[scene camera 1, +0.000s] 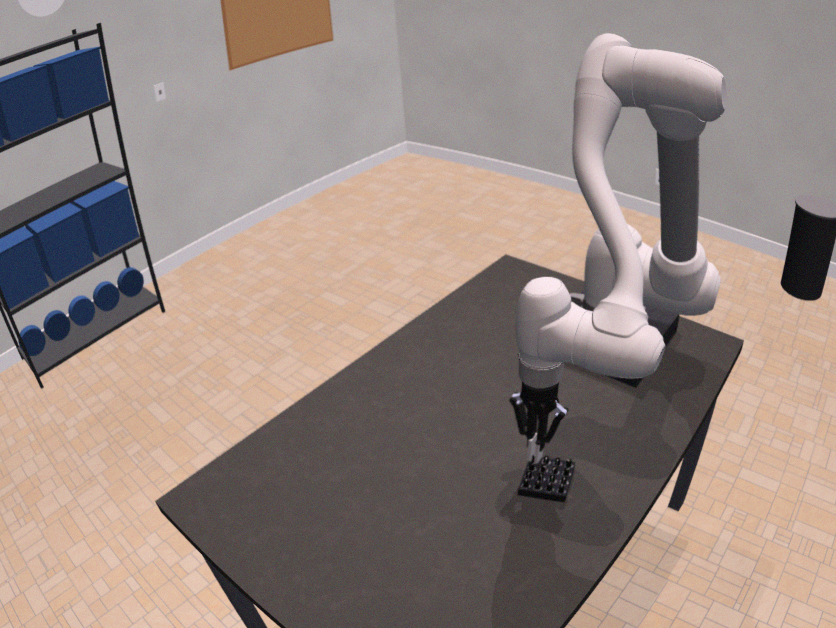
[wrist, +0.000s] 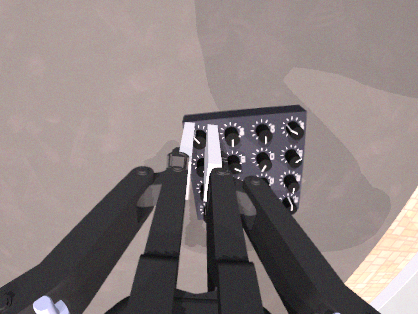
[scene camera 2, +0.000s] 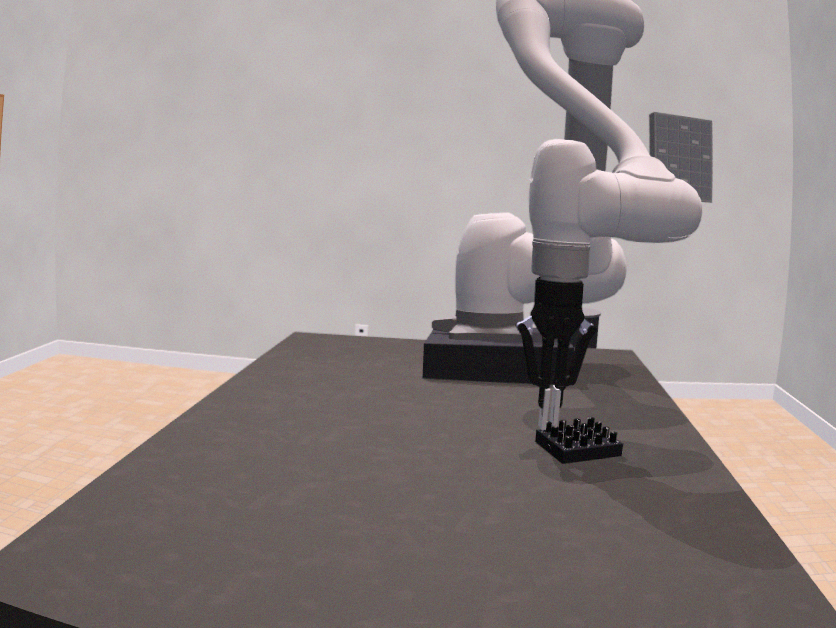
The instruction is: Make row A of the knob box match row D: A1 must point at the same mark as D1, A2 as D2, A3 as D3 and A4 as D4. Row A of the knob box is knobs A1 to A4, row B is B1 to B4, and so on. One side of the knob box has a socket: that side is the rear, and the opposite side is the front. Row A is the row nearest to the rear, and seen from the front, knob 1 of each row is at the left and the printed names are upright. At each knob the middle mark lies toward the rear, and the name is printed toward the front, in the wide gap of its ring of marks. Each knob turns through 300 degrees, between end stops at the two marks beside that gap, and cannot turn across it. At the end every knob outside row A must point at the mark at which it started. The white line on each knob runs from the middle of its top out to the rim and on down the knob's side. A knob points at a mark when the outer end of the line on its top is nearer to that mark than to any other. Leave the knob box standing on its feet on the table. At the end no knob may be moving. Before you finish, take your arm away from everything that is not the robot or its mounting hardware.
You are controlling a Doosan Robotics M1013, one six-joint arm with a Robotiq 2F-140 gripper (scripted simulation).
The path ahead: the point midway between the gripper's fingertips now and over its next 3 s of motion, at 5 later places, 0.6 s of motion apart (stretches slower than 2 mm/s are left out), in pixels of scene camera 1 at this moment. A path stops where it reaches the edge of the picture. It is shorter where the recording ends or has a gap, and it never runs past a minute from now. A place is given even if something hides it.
My gripper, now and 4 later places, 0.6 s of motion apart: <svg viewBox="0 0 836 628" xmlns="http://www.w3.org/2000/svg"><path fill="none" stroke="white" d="M534 458L535 451L536 444L538 415L538 405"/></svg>
